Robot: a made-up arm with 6 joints.
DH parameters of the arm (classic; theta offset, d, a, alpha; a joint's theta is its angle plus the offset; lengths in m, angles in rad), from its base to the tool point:
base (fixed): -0.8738 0 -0.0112 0
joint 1: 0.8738 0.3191 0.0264 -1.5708
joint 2: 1.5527 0 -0.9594 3.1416
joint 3: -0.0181 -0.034 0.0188 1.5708
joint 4: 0 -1.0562 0.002 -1.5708
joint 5: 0 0.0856 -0.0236 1.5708
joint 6: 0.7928 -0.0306 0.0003 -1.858
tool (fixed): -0.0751 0.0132 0 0
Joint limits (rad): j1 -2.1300..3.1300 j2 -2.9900..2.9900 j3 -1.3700..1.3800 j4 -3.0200..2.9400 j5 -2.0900..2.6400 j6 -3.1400..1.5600
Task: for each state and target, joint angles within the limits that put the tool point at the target. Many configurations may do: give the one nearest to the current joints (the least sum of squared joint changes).
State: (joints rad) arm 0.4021 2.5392 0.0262 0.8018 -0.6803 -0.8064
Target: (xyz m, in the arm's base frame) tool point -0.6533 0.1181 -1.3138
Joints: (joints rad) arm -0.2137 2.9764 0.4622 0.8990 -0.6369 -0.7871
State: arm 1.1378 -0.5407 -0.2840 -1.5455 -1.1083 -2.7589
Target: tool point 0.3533 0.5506 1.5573
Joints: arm 0.8963 -0.4139 0.0227 -1.5229 -1.0876 -2.7644
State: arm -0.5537 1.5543 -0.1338 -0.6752 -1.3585 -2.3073
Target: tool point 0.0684 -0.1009 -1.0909
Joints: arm -0.7919 2.2180 0.0608 -0.5430 -1.3119 -2.2884
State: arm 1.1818 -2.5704 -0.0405 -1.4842 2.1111 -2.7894
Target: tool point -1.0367 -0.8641 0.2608
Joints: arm 0.7091 -2.4416 0.0672 -1.5098 2.1151 -2.7904
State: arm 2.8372 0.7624 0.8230 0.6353 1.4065 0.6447
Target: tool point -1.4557 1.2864 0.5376
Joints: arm 2.4258 1.1937 0.9840 0.6284 1.3446 0.6378
